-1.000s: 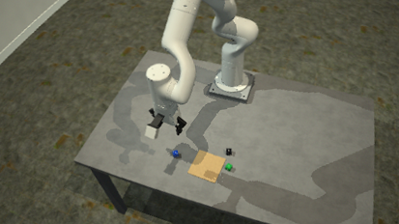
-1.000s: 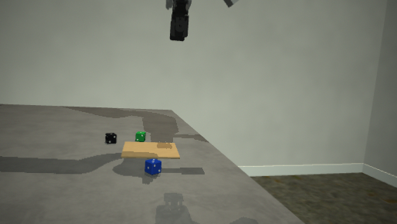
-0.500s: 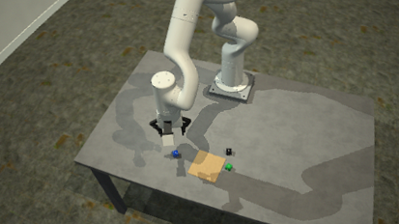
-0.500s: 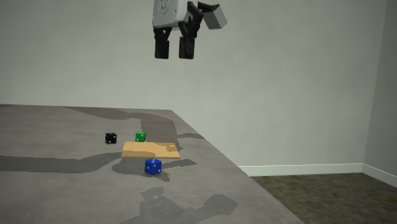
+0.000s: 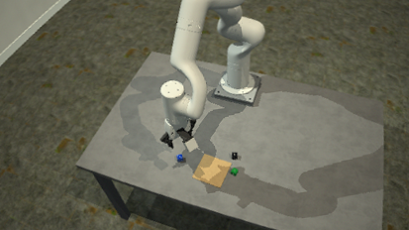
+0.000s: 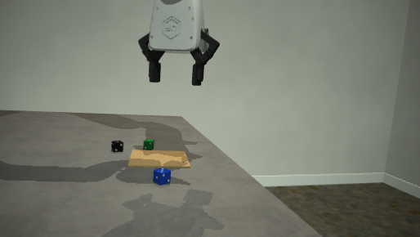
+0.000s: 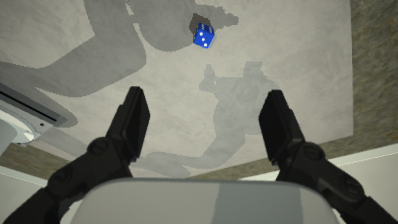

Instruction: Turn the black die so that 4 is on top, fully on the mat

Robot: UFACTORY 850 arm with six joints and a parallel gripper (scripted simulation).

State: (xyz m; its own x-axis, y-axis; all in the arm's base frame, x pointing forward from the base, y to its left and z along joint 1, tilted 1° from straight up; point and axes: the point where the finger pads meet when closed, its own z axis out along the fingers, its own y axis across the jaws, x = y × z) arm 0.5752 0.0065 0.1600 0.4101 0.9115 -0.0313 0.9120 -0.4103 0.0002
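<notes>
Now: hand 1 cm past the blue die, 3 cm to the left of it and 19 cm above it. The rest, counted from my hand: green die: 7 cm behind, 23 cm to the left, 19 cm below; black die: 15 cm behind, 19 cm to the left, 19 cm below; tan mat: 3 cm behind, 13 cm to the left, 20 cm below.
</notes>
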